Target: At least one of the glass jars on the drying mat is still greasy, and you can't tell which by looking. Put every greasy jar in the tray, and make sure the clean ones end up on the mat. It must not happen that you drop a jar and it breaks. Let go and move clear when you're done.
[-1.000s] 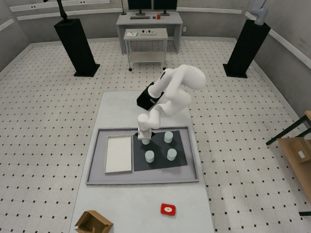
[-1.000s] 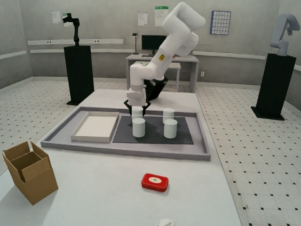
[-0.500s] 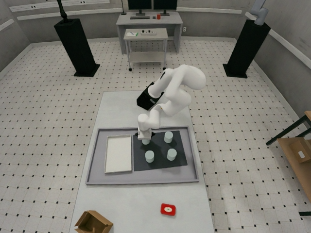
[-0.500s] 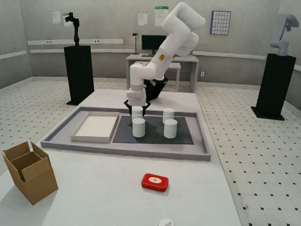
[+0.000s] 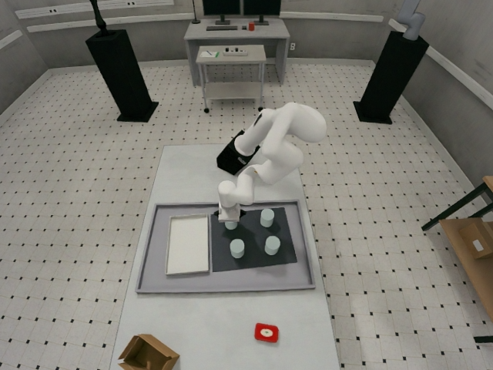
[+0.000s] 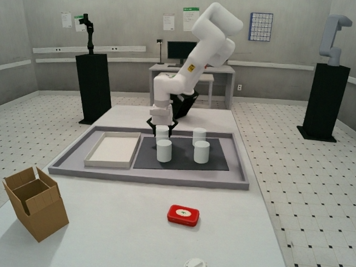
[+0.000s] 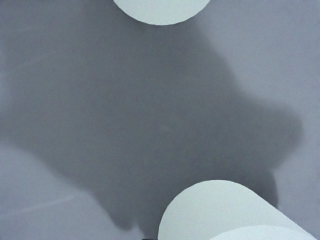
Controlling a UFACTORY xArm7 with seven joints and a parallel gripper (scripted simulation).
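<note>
Right now my hand is 200 mm to the left of the white tray, 130 mm short of it and 50 mm above it. Round my hand: cardboard box: 620 mm ahead, 220 mm to the right, 10 mm above; red tin: 500 mm ahead, 210 mm to the left, 40 mm below; dark drying mat: 110 mm to the left, 60 mm below, 60 mm ahead.
</note>
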